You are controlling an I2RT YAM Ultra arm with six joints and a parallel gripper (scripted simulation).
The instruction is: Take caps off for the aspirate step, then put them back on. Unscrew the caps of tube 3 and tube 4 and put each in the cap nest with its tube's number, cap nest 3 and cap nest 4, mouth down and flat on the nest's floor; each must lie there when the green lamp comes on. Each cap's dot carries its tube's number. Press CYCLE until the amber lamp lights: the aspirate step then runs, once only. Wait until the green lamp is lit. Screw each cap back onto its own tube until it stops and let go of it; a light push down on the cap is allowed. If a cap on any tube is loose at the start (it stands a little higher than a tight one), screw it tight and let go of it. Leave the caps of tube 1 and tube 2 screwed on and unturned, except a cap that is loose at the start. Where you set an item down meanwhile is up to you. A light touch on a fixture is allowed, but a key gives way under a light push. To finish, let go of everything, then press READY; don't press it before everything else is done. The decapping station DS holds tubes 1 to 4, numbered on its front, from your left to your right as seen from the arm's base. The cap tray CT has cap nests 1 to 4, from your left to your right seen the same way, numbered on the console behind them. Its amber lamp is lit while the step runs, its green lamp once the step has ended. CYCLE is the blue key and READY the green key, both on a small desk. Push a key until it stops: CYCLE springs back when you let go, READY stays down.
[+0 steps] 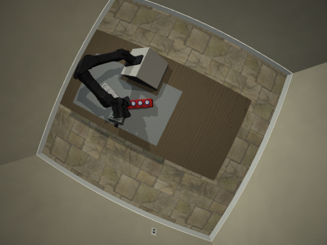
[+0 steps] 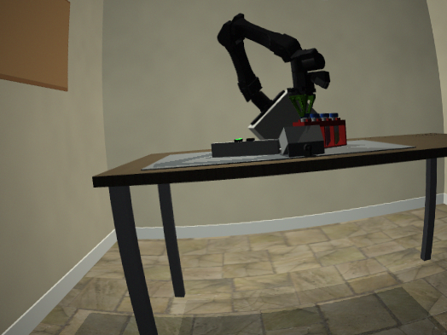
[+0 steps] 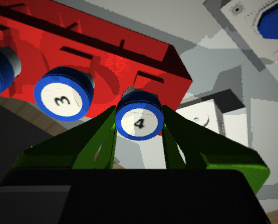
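Right now the cap 4 is right at my hand. Round my hand: blue key: 11 cm ahead, 5 cm to the right, 5 cm below; then cap 3: 2 cm behind, 5 cm to the left; then cap 2: 4 cm behind, 10 cm to the left.
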